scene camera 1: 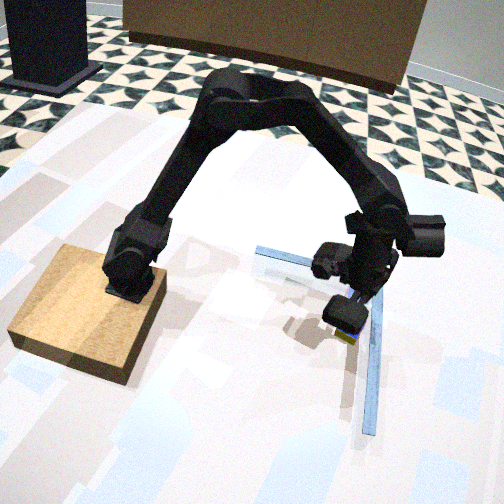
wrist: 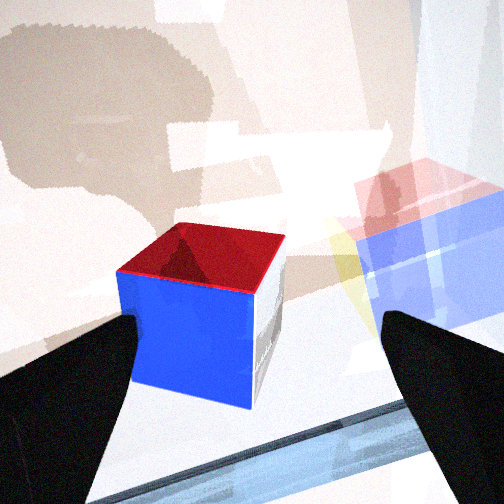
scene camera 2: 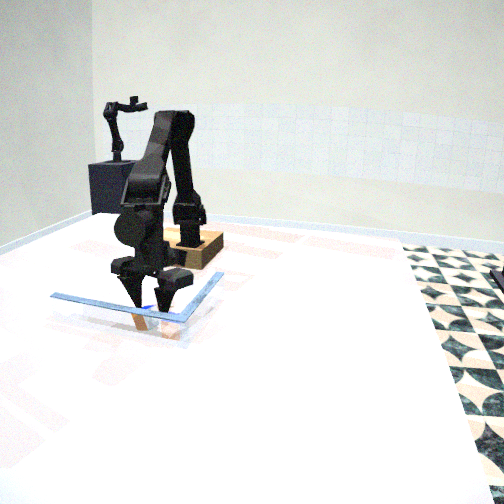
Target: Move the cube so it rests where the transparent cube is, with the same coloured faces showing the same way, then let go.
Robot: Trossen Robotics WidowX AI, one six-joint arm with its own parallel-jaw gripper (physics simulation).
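The cube (wrist: pixel 205 305) shows a red top, a blue near face and a white right side in the wrist view. It rests on the floor between my open fingers, nearer the left one. The transparent cube (wrist: pixel 425 245) stands to its right, with a faint red top, blue front and yellow left side, overlapping the right finger's line. My gripper (wrist: pixel 260 400) is open and low around the cube. From scene camera 1 the gripper (scene camera 1: pixel 347 318) hides most of the cube; only a blue and yellow sliver (scene camera 1: pixel 348 334) shows. In scene camera 2 the gripper (scene camera 2: pixel 150 295) points down at the floor.
A thin blue L-shaped strip (scene camera 1: pixel 372 370) lies on the floor by the gripper, also in scene camera 2 (scene camera 2: pixel 190 305). The arm's base sits on a wooden block (scene camera 1: pixel 85 310). A dark pedestal (scene camera 1: pixel 45 45) stands far back left.
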